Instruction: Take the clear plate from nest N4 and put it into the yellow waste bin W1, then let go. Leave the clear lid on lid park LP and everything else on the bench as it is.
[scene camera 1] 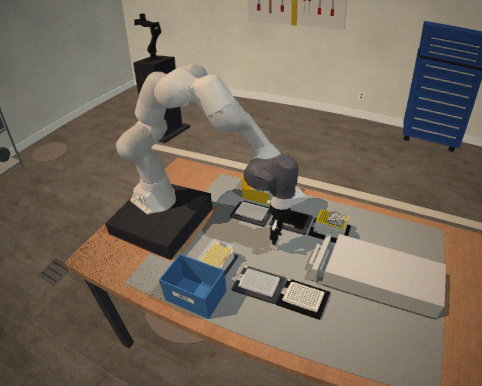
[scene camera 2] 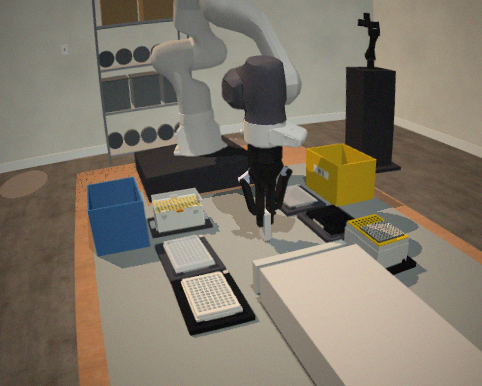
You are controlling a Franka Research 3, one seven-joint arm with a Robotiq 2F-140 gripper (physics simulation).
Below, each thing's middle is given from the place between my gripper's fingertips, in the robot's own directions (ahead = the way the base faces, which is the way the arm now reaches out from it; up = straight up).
I see my gripper 10 mm past the black plate [scene camera 2: 330, 218], 180 mm to the right of it and 10 mm below it. Also, from my hand: tip box [scene camera 2: 385, 243]: 160 mm ahead, 210 mm to the left, 40 mm above; white plate [scene camera 2: 210, 297]: 210 mm ahead, 170 mm to the right, 10 mm above; clear plate [scene camera 2: 186, 254]: 40 mm ahead, 190 mm to the right, 10 mm above.
